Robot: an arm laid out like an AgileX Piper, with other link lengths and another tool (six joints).
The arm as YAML. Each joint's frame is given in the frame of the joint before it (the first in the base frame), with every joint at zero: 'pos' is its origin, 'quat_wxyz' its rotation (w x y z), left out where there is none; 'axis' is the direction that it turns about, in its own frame. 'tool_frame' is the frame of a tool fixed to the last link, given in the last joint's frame.
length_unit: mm
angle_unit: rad
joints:
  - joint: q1
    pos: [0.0, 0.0, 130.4]
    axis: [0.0, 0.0, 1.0]
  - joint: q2
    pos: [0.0, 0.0, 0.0]
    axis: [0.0, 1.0, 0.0]
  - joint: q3
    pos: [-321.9, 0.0, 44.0]
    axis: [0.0, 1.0, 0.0]
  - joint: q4
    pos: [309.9, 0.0, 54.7]
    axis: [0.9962, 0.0, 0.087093]
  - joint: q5
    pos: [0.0, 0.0, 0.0]
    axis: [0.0, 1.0, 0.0]
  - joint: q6
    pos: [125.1, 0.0, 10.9]
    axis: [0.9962, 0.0, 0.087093]
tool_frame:
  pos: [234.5, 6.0, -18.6]
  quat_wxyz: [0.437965, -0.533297, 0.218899, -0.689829]
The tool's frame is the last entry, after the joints.
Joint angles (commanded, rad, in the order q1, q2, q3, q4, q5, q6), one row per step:
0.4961 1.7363 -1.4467 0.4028 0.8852 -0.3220
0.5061 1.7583 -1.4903 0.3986 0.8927 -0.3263
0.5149 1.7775 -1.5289 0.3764 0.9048 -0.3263
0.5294 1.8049 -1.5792 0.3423 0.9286 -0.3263
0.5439 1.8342 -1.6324 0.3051 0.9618 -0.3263
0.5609 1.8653 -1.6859 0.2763 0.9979 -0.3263
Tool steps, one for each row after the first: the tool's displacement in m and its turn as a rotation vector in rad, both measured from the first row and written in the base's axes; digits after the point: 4 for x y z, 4 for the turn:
0.0070 0.0092 0.0061 0.0027 -0.0167 0.0172
0.0135 0.0123 0.0091 -0.0117 -0.0341 0.0344
0.0188 0.0153 0.0099 -0.0393 -0.0505 0.0627
0.0227 0.0165 0.0095 -0.0734 -0.0616 0.0930
0.0237 0.0204 0.0085 -0.1025 -0.0655 0.1240

